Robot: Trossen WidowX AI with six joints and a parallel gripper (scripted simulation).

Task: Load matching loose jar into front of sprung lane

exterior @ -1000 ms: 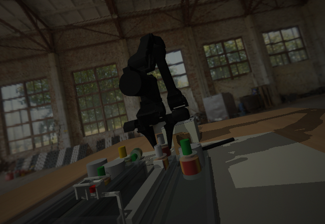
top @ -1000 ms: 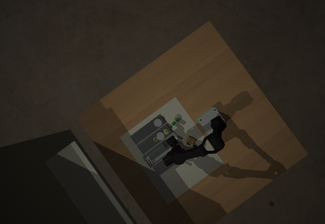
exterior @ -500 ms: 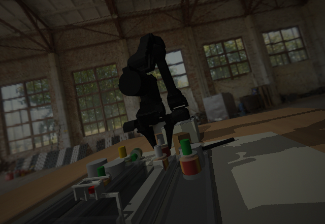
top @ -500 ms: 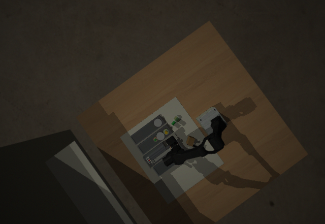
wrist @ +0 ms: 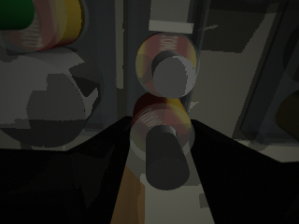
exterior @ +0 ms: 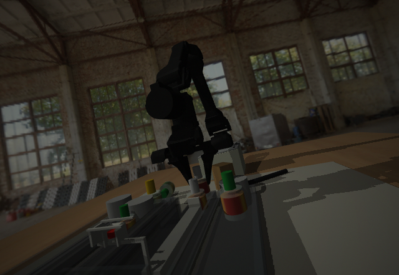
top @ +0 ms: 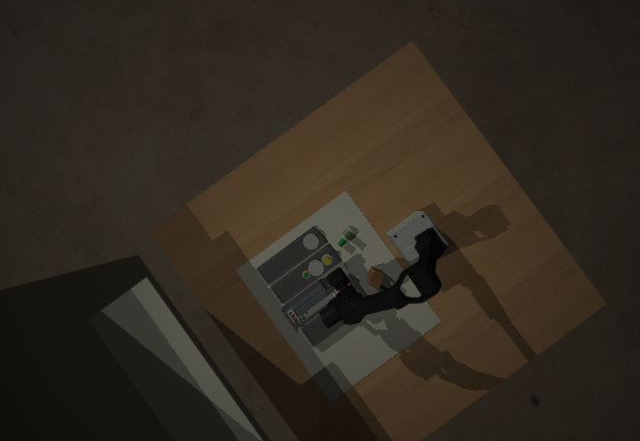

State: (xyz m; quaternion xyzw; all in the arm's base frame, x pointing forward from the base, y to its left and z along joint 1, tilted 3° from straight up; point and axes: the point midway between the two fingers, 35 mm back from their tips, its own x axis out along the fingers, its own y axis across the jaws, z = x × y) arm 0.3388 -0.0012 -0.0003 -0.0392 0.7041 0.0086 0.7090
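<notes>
Now: gripper tip 11 cm past the brown block, 3 cm to the right of it and 1 cm above it. From my gripper tip the other things lie so: pale shelf 50 cm ahead, 32 cm above, 5 cm to the left; sprung lane 14 cm ahead, 3 cm below, 2 cm to the right; thin black rod 15 cm behind, 14 cm to the left, 4 cm below.
</notes>
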